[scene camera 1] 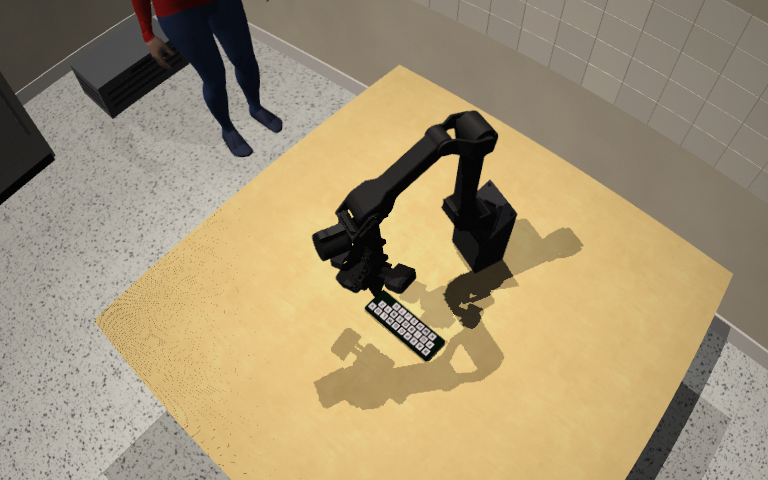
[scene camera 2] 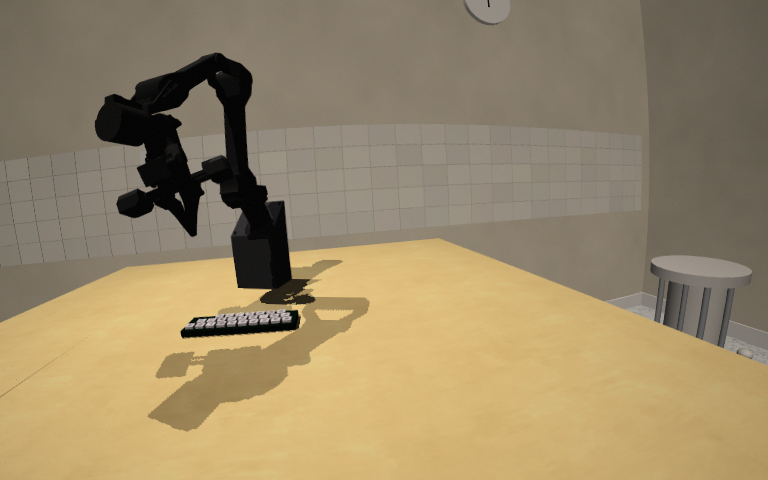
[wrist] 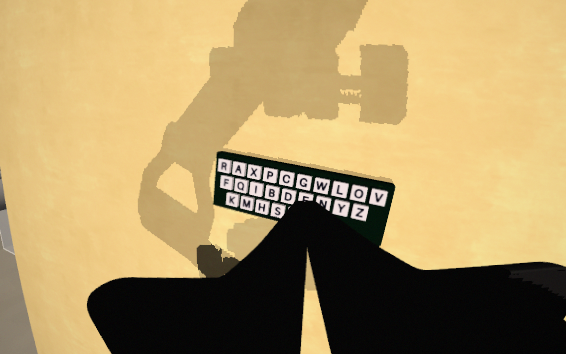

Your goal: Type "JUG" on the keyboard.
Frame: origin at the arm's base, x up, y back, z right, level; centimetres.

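Where they show: gripper, between the fingertips: [scene camera 1: 377, 296] [scene camera 2: 193, 236] [wrist: 304, 210]; arm's base, origin of its link: [scene camera 1: 487, 215] [scene camera 2: 259, 218].
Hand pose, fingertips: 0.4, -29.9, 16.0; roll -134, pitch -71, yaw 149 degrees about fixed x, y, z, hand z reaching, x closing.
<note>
Things, the pixels of their centre, and the offset from my fingertips, as dx, dy, dz. Level surfaces: height alone.
- small dark green keyboard, middle of its body: [wrist: 294, 195] [scene camera 2: 240, 322] [scene camera 1: 404, 324] -16.7, +2.8, -5.6
- G key, middle of its body: [wrist: 304, 182] -16.1, +1.3, -4.0
- wooden table, height of its surface: dx -17.6
A small dark green keyboard [scene camera 1: 404, 326] [scene camera 2: 240, 324] [wrist: 381, 215] with white letter keys lies flat on the table. In the wrist view its top row reads R A X P C G W L O V, and the G key [wrist: 303, 181] shows just above the fingertips. The second row shows F Q I B D, a partly covered key, N Y Z. The third row shows K M H S, then is hidden by the fingers; J and U do not show. My gripper [scene camera 1: 377, 292] [scene camera 2: 193, 234] [wrist: 304, 210] is shut and empty, pointing down, high above the table, apart from the keyboard.
The arm's base [scene camera 1: 483, 240] [scene camera 2: 260, 254] stands on the wooden table [scene camera 1: 538, 396] [scene camera 2: 481, 367] behind the keyboard. The arm's shadow falls around the keyboard. A round stool [scene camera 2: 700, 270] stands beyond the table at the right. A person [scene camera 1: 215, 62] stands on the floor past the table's edge.
</note>
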